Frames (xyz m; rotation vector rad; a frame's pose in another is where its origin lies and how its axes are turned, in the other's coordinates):
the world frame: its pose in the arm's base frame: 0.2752 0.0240 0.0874 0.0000 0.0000 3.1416
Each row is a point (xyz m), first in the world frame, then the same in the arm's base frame.
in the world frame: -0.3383 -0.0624 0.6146
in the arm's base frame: 0.6135 0.0864 0.7020
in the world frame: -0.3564 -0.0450 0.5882
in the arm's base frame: 0.6316 0.0690 0.6756
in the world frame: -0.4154 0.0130 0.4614
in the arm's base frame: 0.6906 0.0110 0.5488
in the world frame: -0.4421 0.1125 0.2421
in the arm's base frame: 0.7173 -0.0885 0.3295
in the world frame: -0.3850 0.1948 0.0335
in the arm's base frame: 0.6602 -0.1708 0.1209
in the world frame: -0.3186 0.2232 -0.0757
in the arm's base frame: 0.5938 -0.1992 0.0117
